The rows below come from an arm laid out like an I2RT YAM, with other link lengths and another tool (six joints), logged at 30 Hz.
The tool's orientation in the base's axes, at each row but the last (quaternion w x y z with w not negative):
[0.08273, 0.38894, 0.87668, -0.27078]
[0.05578, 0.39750, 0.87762, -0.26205]
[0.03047, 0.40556, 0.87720, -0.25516]
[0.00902, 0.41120, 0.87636, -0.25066]
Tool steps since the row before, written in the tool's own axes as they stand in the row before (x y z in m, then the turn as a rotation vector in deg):
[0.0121, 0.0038, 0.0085, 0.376, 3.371, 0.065]
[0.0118, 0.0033, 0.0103, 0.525, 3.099, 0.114]
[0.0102, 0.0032, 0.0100, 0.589, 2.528, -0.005]
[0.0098, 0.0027, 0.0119, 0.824, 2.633, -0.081]
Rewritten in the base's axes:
[-0.0061, 0.0052, -0.0130, 2.189, 2.061, -1.572]
[-0.0067, 0.0045, -0.0138, 1.884, 1.988, -1.546]
[-0.0060, 0.0041, -0.0127, 1.445, 1.779, -1.218]
[-0.0068, 0.0031, -0.0137, 1.380, 2.038, -1.249]

